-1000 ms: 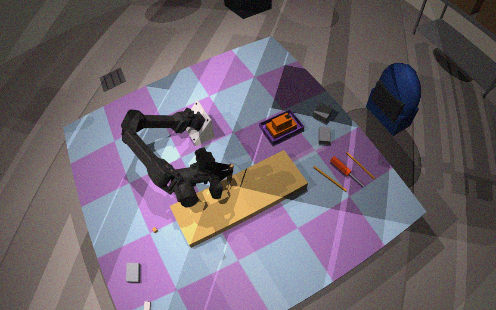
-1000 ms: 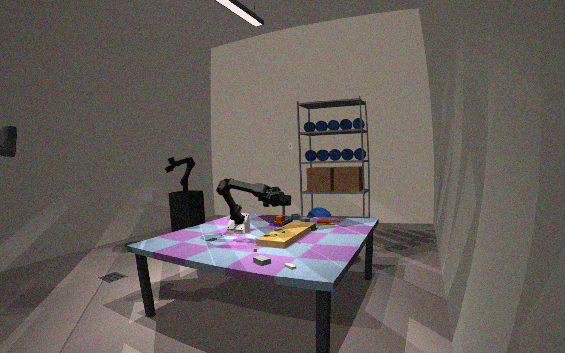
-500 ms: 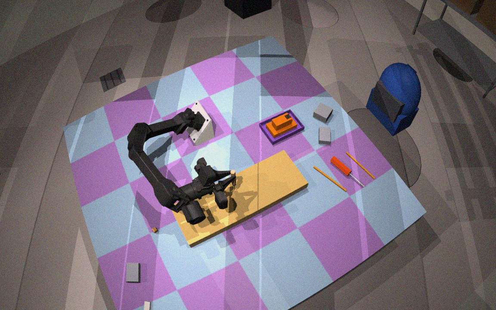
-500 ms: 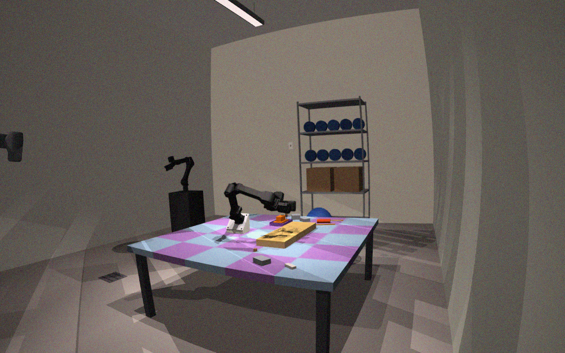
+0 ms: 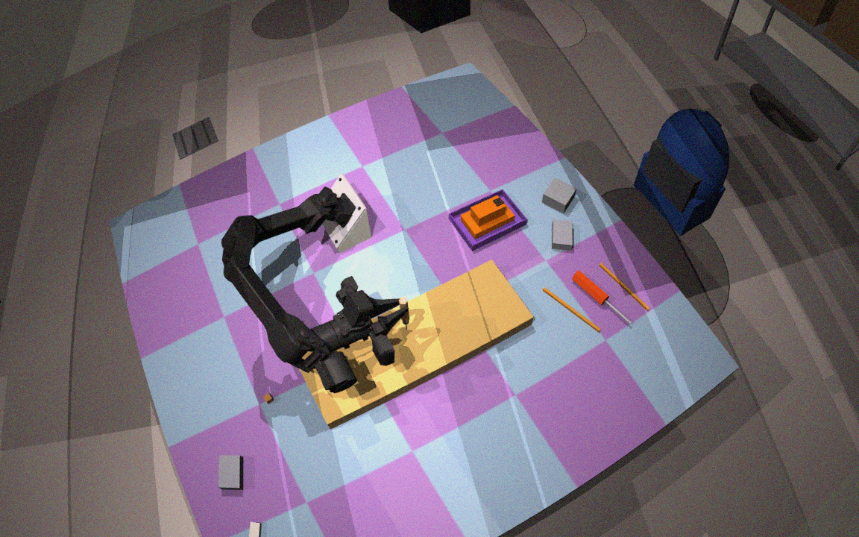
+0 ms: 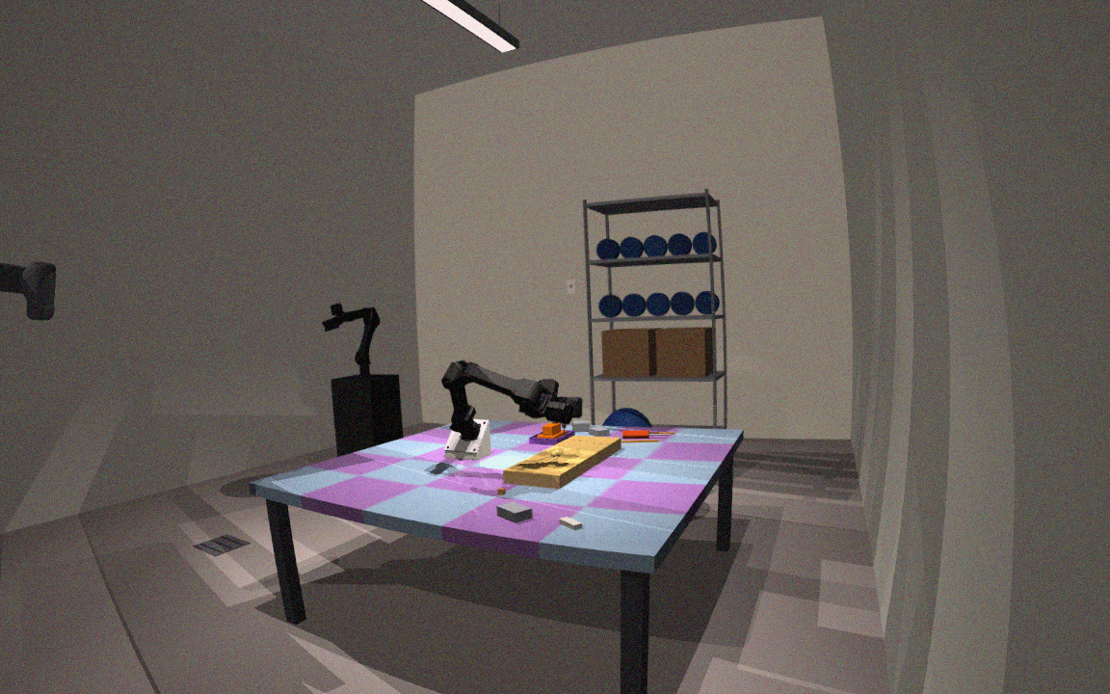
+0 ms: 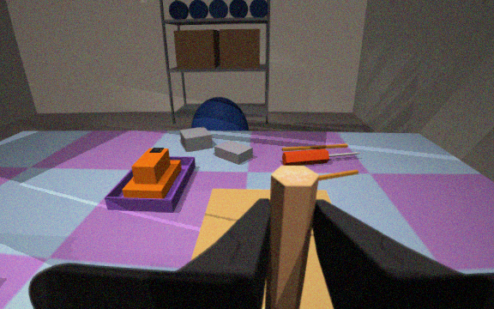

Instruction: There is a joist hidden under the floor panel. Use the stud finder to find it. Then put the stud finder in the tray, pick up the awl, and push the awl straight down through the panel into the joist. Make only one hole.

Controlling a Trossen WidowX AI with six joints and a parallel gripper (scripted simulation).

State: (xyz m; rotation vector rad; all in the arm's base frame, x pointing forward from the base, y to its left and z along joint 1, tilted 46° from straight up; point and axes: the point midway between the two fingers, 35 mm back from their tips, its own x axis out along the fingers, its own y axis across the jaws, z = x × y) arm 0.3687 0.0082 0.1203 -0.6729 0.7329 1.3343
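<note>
My gripper tip is 60 mm above the awl. From my gripper tip the other things lie so: purple tray 350 mm to the left, 180 mm below, 180 mm behind; small orange cube 350 mm to the right, 190 mm below, 70 mm behind; orange stud finder 370 mm to the left, 180 mm behind, 150 mm below.
</note>
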